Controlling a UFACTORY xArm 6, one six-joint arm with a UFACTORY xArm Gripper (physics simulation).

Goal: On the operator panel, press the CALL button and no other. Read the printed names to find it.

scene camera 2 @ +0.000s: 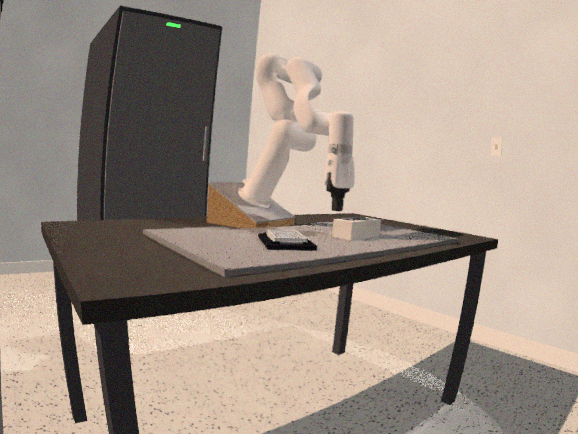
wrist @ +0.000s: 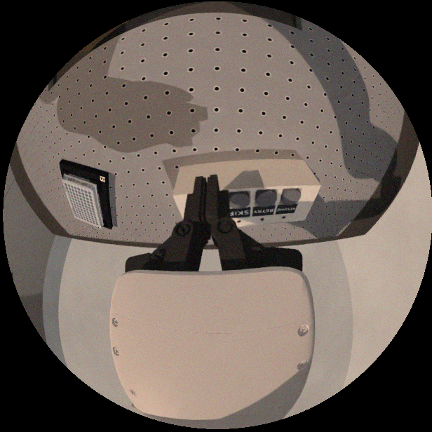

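Seen in the pictures: gripper, fingertip midpoint: [scene camera 2: 337,210]; arm's base at its link origin: [scene camera 2: 254,199].
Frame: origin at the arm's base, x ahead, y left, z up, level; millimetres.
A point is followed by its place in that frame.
Note:
The operator panel [scene camera 2: 350,230] @(x 438, y 26, z -47 mm) [wrist: 285,170] is a cream box on the pegboard. In the wrist view its printed names appear upside down. The grey round SKIP button [wrist: 240,199], RETRY button [wrist: 266,197] and RESUME button [wrist: 291,195] show in a row. The CALL button and its name do not show; the black fingers cover that end of the row. My gripper [scene camera 2: 337,210] @(x 348, y 60, z -2 mm) [wrist: 209,188] is shut and empty, pointing down. In the scene view its tips stand a little above the panel's top, over its left part.
A white well plate [scene camera 2: 285,235] @(x 424, y -207, z -50 mm) [wrist: 82,200] sits on a black holder [scene camera 2: 295,246] @(x 480, y -222, z -66 mm) [wrist: 106,200], to the left of the panel. The pegboard [scene camera 2: 200,247] @(x 374, y -421, z -75 mm) [wrist: 217,120] lies on the dark table [scene camera 2: 100,260] @(x 377, y -670, z -88 mm). A tall dark cabinet [scene camera 2: 160,120] stands behind, at the left.

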